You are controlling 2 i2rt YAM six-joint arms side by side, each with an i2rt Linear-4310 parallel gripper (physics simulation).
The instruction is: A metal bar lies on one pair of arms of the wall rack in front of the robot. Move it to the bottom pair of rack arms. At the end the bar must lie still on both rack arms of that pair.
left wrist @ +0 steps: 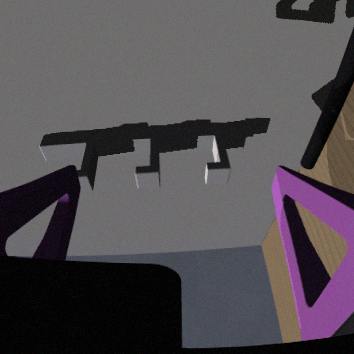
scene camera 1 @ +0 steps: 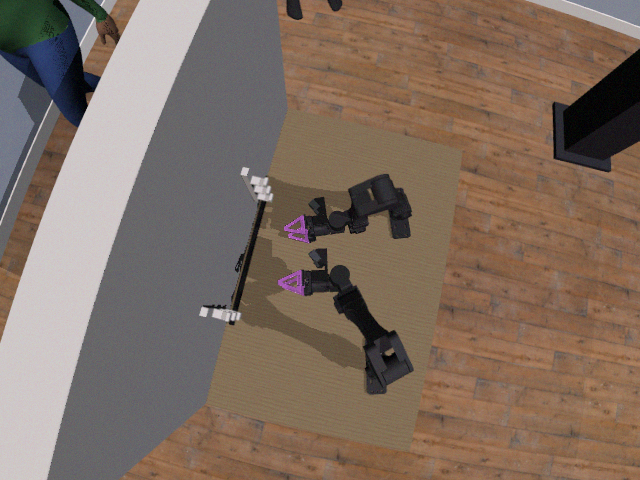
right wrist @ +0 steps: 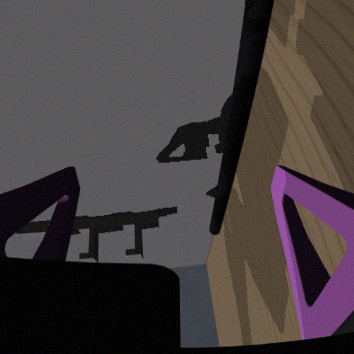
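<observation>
The long black bar (scene camera 1: 250,248) (left wrist: 331,100) (right wrist: 240,130) appears to lie along the foot of the wall, below the white rack arms. I see no rack arm touching its near end in the left wrist view. One column of rack arms (scene camera 1: 222,314) (left wrist: 218,174) shows at the lower end of the bar in scene camera 1; the other rack arms (scene camera 1: 261,189) are at its upper end and hide part of it. My left gripper (scene camera 1: 281,282) (left wrist: 175,176) is open and empty, apart from the bar. My right gripper (scene camera 1: 286,231) (right wrist: 174,176) is open and empty, also apart from the bar.
The grey wall (scene camera 1: 139,248) (left wrist: 150,65) (right wrist: 120,90) rises behind the rack. A tan mat (scene camera 1: 320,392) lies under both arms. A black column (scene camera 1: 604,113) stands at the upper right in scene camera 1. A person (scene camera 1: 49,51) stands beyond the wall.
</observation>
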